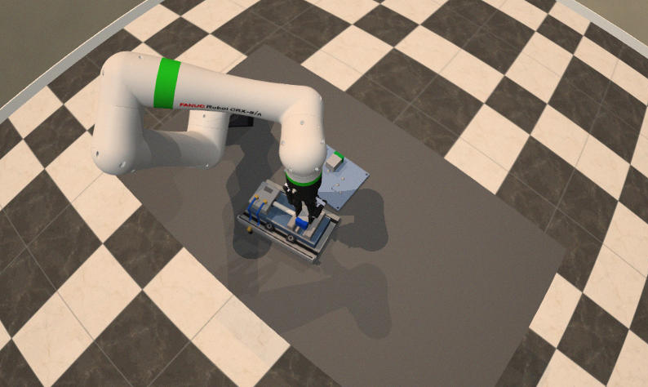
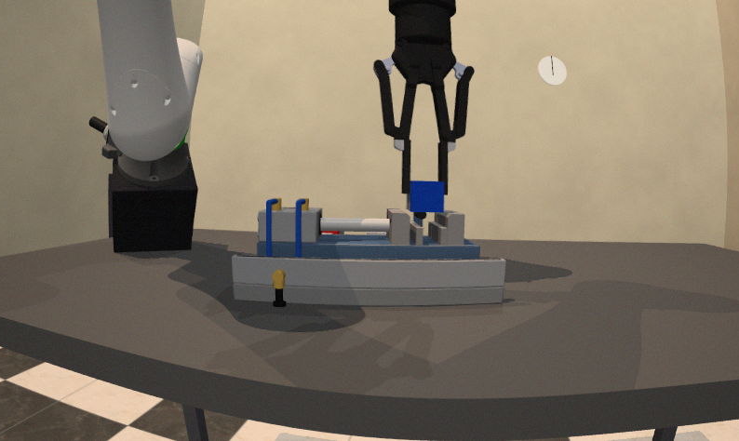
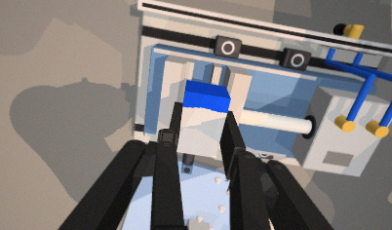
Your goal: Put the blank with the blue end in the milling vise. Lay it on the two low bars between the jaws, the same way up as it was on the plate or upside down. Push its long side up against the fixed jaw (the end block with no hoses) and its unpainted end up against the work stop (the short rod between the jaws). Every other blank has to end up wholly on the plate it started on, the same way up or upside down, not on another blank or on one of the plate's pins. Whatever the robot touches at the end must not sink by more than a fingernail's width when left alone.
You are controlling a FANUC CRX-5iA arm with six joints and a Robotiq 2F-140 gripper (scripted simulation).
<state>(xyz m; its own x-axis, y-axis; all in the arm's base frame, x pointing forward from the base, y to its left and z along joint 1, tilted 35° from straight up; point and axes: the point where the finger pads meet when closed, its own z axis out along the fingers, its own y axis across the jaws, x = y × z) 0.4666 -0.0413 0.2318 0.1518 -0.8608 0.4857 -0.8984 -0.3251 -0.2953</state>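
The blue-ended blank is 3 cm below my hand. From my hand the other things lie so: fixed jaw 3 cm ahead, 1 cm to the left, 7 cm below; moving jaw 3 cm behind, 7 cm below; work stop 1 cm behind, 5 cm to the left, 6 cm below.
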